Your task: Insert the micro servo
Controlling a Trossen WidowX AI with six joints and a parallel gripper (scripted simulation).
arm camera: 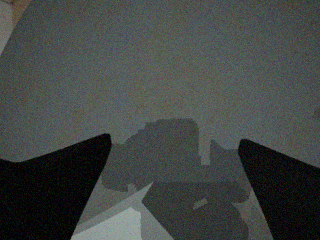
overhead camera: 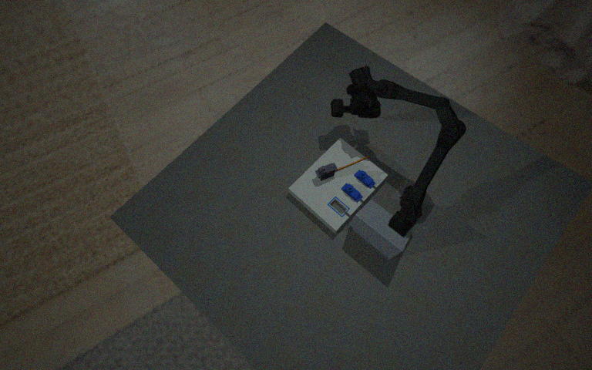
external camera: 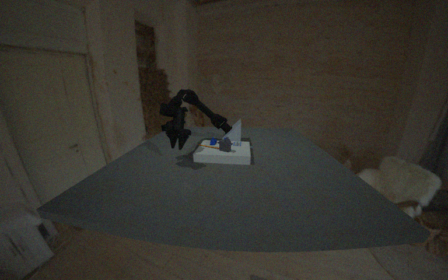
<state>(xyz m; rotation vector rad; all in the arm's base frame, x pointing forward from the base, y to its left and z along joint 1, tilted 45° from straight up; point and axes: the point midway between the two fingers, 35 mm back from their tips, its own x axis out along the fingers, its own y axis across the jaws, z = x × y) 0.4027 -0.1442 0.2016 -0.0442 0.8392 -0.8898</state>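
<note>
The white deck is 23 cm to the left of my gripper tip, 10 cm behind it and 6 cm below it.
</note>
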